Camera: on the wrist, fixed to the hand. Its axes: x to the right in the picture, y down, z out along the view.
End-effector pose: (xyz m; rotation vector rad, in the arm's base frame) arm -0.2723 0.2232 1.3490 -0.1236 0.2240 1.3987
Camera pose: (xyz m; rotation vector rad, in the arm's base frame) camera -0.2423 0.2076 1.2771 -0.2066 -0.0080 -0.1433
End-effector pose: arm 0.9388 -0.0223 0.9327 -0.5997 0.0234 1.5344
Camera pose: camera 0.9972 -0.0407 0.8821 -0.3753 -0.4366 0.0379
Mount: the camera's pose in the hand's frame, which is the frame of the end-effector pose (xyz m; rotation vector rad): 0.0061 -0.0355 -0.0708 -0.0377 -0.0772 -1.5565
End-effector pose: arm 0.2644 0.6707 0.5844 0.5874 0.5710 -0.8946
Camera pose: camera 0.2229 0.6979 0.5224 -0.0545 0.9622 -2.3338
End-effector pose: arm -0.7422 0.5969 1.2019 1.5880 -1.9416 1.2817
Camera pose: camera -0.7320 0.6499 1.2601 2.2249 -0.2679 0.4395
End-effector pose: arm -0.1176 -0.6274 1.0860 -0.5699 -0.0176 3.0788
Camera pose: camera -0.0977 -0.5912 1.0182 -0.2043 -0.3323 1.5695
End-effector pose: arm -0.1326 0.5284 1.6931 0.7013 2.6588 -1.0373
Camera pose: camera -0.1567 0.5560 1.7636 1.3781 -2.3393 0.9069
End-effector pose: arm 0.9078 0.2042 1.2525 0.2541 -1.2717 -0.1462
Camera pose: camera 0.9784 0.1761 1.2294 1.1698 -0.8817 -1.5006
